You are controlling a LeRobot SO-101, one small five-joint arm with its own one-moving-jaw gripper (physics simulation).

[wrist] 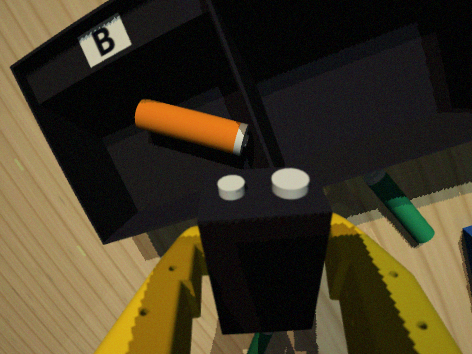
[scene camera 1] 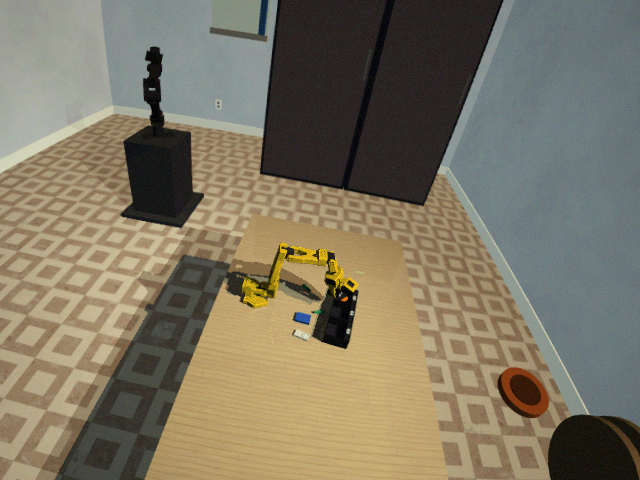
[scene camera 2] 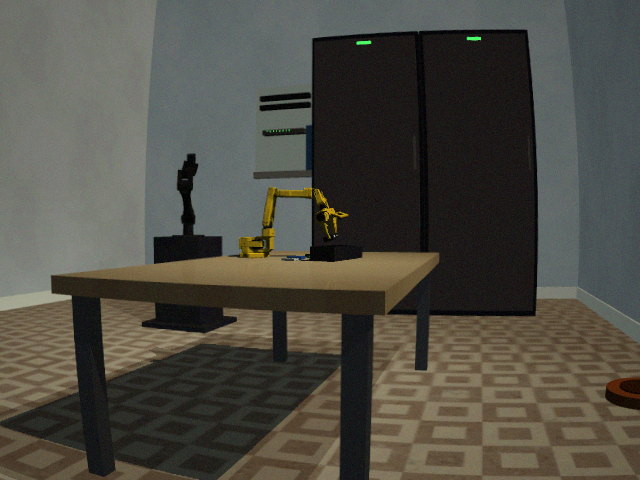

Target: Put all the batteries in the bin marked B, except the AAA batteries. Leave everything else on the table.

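My gripper is shut on a black block-shaped battery with two pale round terminals, above the near wall of the bin compartment marked B. An orange cylindrical battery lies inside that compartment, whose B label shows on the far inner wall. A thin green cylindrical battery lies on the table beside the black bin. Part of another green thing shows below the held battery in the wrist view; its size and kind I cannot tell.
The bin has several walled compartments in a row. A blue block and a white piece lie on the table on the arm-base side of the bin. A divider borders compartment B.
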